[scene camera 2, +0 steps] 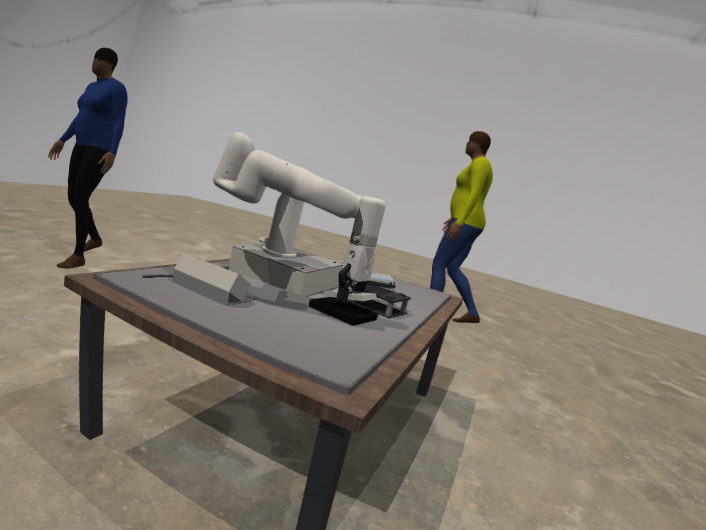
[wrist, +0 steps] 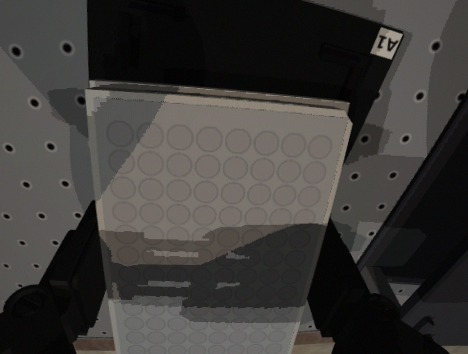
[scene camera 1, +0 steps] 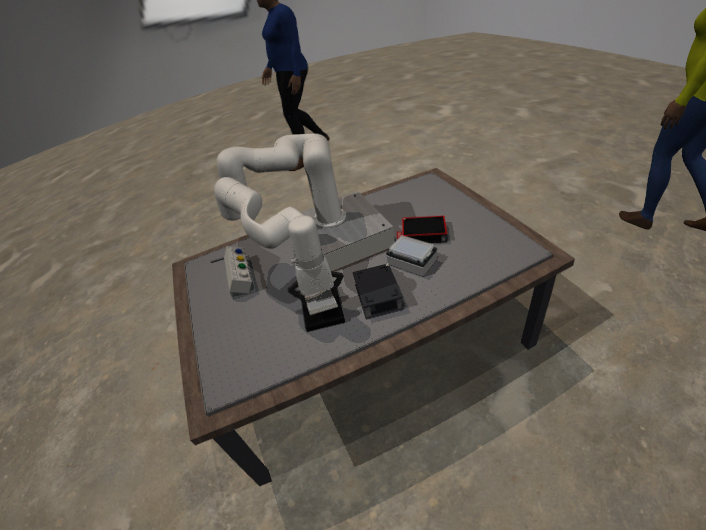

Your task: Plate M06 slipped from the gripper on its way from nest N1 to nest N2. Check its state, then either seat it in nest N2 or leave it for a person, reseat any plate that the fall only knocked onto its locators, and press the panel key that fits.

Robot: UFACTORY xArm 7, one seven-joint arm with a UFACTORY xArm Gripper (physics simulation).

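Frame: origin at the arm's base, x ahead, y left, z up, level; millimetres.
Seen in the pictures: gripper, fingertip midpoint: [scene camera 2: 349, 299] [wrist: 212, 231] [scene camera 1: 320, 301]; arm's base at its link origin: [scene camera 2: 278, 252] [scene camera 1: 329, 218].
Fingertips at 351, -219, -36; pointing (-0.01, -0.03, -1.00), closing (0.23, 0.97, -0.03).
Note:
Pixels of each thing's top centre, then the offset from my fingertips to it, as dx, dy, dz. "*": a spot on its surface instead.
- clear lidded well plate at its top centre: [wrist: 211, 299] [scene camera 2: 351, 288] [scene camera 1: 318, 293] -1, +1, +34
- black nest at its top centre: [wrist: 216, 184] [scene camera 2: 344, 304] [scene camera 1: 320, 303] -13, +3, -19
- light grey nest at a spot on its surface: [scene camera 1: 407, 264] * +13, +319, -13
- panel at its top centre: [scene camera 2: 213, 262] [scene camera 1: 233, 260] -352, -180, +37
- red-rimmed nest at its top centre: [scene camera 1: 424, 224] -123, +497, -1
My gripper [scene camera 1: 319, 296] [scene camera 2: 354, 292] [wrist: 212, 231] points down with a finger along each long side of a clear lidded well plate [scene camera 1: 322, 305] [scene camera 2: 362, 296] [wrist: 207, 192]. The fingers are wide apart but shut on the plate. Its label does not show, so I cannot tell if it is M06. It is over a black nest [scene camera 1: 324, 322] [scene camera 2: 342, 312] [wrist: 225, 45] with an A1 tag, and a gap shows between them in scene camera 2. Another plate [scene camera 1: 412, 249] lies on a light grey nest [scene camera 1: 407, 264]; its seating is unclear. The panel [scene camera 1: 237, 276] [scene camera 2: 206, 277] has coloured keys.
A dark raised stand [scene camera 1: 378, 284] [scene camera 2: 394, 297] [wrist: 437, 200] is close beside the black nest. A red-rimmed nest [scene camera 1: 424, 217] with a black top stands behind the light grey one. The arm's base box [scene camera 1: 362, 248] [scene camera 2: 310, 280] is behind. Two people [scene camera 1: 282, 39] [scene camera 2: 473, 193] are near the table.

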